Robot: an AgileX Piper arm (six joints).
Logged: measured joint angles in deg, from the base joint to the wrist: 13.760 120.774 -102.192 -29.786 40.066 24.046; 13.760 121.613 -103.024 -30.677 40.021 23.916; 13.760 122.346 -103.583 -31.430 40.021 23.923; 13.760 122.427 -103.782 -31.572 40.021 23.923; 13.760 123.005 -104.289 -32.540 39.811 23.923; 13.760 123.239 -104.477 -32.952 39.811 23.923; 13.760 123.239 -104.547 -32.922 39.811 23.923; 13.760 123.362 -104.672 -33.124 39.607 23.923; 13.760 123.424 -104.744 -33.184 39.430 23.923; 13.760 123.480 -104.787 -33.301 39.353 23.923; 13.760 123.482 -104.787 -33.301 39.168 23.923; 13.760 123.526 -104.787 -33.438 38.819 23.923; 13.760 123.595 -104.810 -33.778 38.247 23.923; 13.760 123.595 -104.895 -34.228 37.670 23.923; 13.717 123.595 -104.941 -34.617 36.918 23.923; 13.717 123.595 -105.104 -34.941 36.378 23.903; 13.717 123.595 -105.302 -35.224 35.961 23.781; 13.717 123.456 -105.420 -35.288 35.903 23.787
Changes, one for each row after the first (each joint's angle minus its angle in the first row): 0.000 0.839 -0.832 -0.891 -0.045 -0.130; 0.000 1.572 -1.391 -1.644 -0.045 -0.123; 0.000 1.653 -1.590 -1.786 -0.045 -0.123; 0.000 2.231 -2.097 -2.754 -0.255 -0.123; 0.000 2.465 -2.285 -3.166 -0.255 -0.123; 0.000 2.465 -2.355 -3.136 -0.255 -0.123; 0.000 2.588 -2.480 -3.338 -0.459 -0.123; 0.000 2.650 -2.552 -3.398 -0.636 -0.123; 0.000 2.706 -2.595 -3.515 -0.713 -0.123; 0.000 2.708 -2.595 -3.515 -0.898 -0.123; 0.000 2.752 -2.595 -3.652 -1.247 -0.123; 0.000 2.821 -2.618 -3.992 -1.819 -0.123; 0.000 2.821 -2.703 -4.442 -2.396 -0.123; -0.043 2.821 -2.749 -4.831 -3.148 -0.123; -0.043 2.821 -2.912 -5.155 -3.688 -0.143; -0.043 2.821 -3.110 -5.438 -4.105 -0.265; -0.043 2.682 -3.228 -5.502 -4.163 -0.259
